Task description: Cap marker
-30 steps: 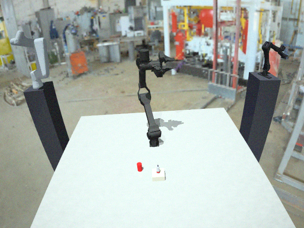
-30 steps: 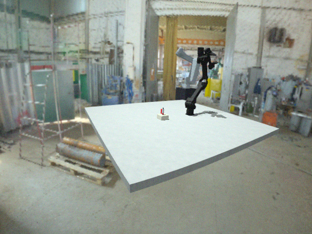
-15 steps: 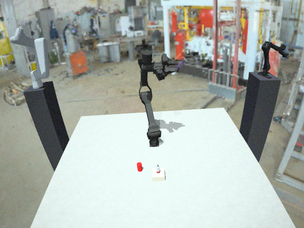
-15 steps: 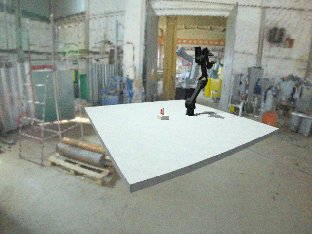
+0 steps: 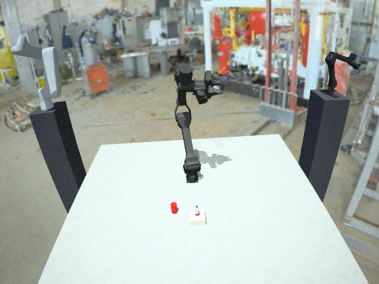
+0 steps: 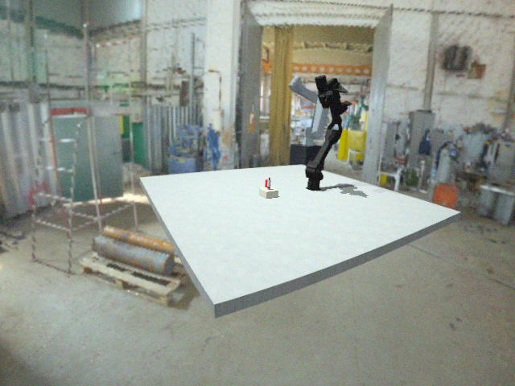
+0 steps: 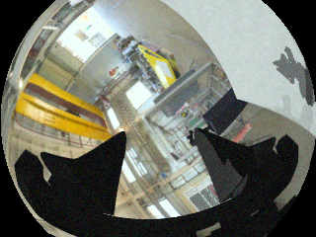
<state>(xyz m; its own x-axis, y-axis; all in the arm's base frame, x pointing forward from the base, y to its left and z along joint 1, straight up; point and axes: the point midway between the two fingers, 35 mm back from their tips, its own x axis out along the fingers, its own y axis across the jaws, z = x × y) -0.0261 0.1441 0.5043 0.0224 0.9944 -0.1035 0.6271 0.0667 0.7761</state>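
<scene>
Now: the red cap 47 cm below my gripper tip, 27 cm to the right of it and 27 cm ahead of it. From my gripper tip the other things lie so: cream holder block 48 cm below, 33 cm ahead, 17 cm to the right.
</scene>
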